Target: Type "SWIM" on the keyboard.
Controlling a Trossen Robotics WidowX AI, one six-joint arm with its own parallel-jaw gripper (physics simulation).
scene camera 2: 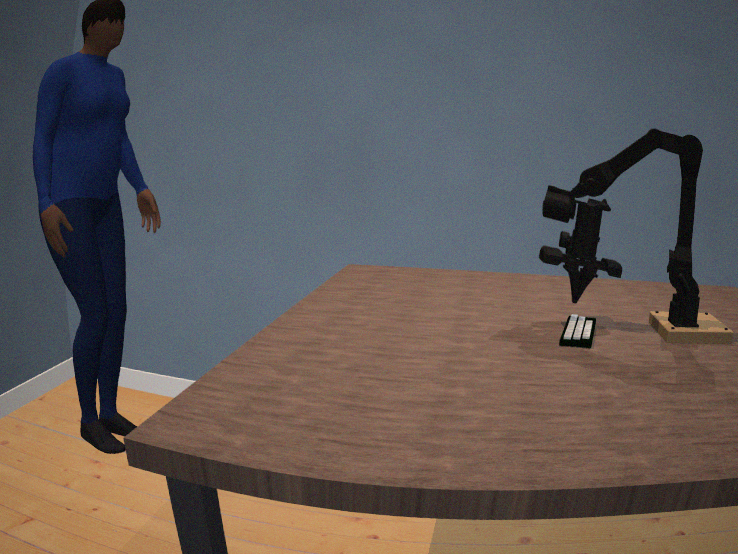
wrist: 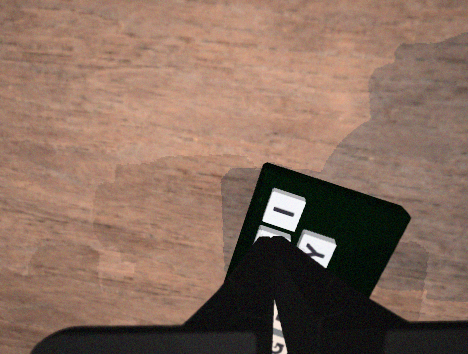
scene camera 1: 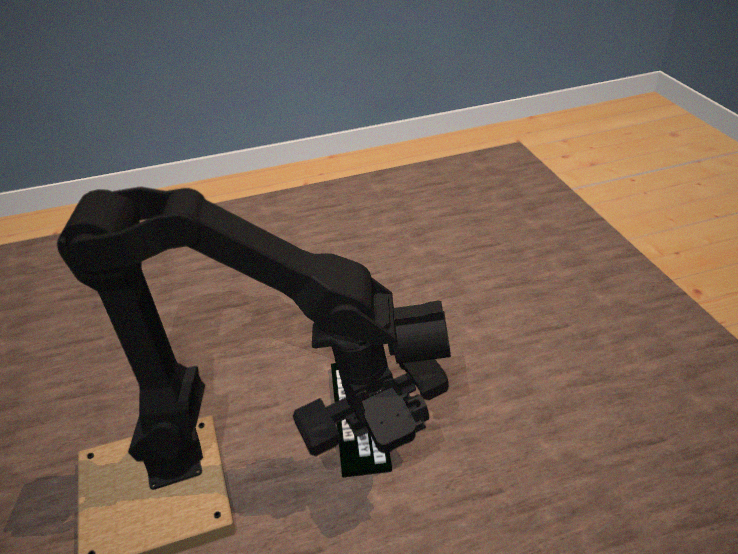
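Where they show: gripper, fingertip midpoint: (scene camera 2: 574, 302) (wrist: 270, 248); arm's base, link origin: (scene camera 2: 683, 323) (scene camera 1: 173, 462).
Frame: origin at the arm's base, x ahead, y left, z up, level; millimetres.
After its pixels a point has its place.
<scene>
The small dark green keyboard (scene camera 1: 364, 468) {y -91, x 230, z -13 mm} (scene camera 2: 577, 343) {y 99, x 274, z -17 mm} (wrist: 350, 205) {y -88, x 227, z -13 mm} lies flat on the table, with white keys in three rows. My gripper (scene camera 2: 574, 299) {y -81, x 258, z 18 mm} (wrist: 270, 248) {y -81, x 258, z 18 mm} is shut and empty, pointing down above the keyboard, with a gap under its tips in scene camera 2. The I key (scene camera 1: 379, 456) {y -84, x 254, z -8 mm} (wrist: 284, 210) {y -85, x 254, z -8 mm} is in plain sight just beyond the tips. The Y key (scene camera 1: 364, 447) {y -64, x 240, z -8 mm} (wrist: 318, 250) {y -68, x 238, z -8 mm} is partly covered in the wrist view. The tips cover most of a key beside I, its letter hidden. The H key (scene camera 1: 348, 434) {y -35, x 227, z -8 mm} shows in scene camera 1. I cannot make out S, W or M.
The arm's wooden base board (scene camera 1: 154, 524) {y -81, x -32, z 0 mm} (scene camera 2: 694, 335) {y 64, x -9, z -9 mm} stands on the brown table (scene camera 1: 536, 387) {y -41, x 515, z -26 mm} (scene camera 2: 357, 405) {y 410, x 618, z -26 mm}, near the keyboard. A person in blue (scene camera 2: 83, 131) stands on the floor beyond the table's far left side in scene camera 2.
</scene>
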